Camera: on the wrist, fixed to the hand. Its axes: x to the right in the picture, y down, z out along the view.
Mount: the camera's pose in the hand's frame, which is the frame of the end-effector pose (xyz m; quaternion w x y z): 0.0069 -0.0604 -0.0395 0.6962 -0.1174 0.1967 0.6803
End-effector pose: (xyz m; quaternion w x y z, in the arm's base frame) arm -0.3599 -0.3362 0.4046 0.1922 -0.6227 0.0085 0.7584
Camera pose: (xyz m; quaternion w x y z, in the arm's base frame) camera -0.3055 -0.2883 0.4029 0.4569 0.5995 -0.3783 -0.5373
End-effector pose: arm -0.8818 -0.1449 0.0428 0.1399 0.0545 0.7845 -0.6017
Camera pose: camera -0.9098 -0.1239 0.1063 0.3588 0.6736 0.6072 -0.2209
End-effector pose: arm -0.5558 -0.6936 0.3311 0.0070 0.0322 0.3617 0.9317
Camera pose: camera -0.5659 -0.6754 0.2617 0.6963 -0.0844 -0.1219 -0.7022
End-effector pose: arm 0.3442 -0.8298 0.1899 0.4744 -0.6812 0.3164 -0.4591
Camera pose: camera 0.3100 -0.8287 0.2538 0.5004 -0.2244 0.8309 -0.0937
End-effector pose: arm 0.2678 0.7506 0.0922 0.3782 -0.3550 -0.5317 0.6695
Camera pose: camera 0.3071 0.7832 0.1437 0.1293 0.7850 0.1329 -0.5912
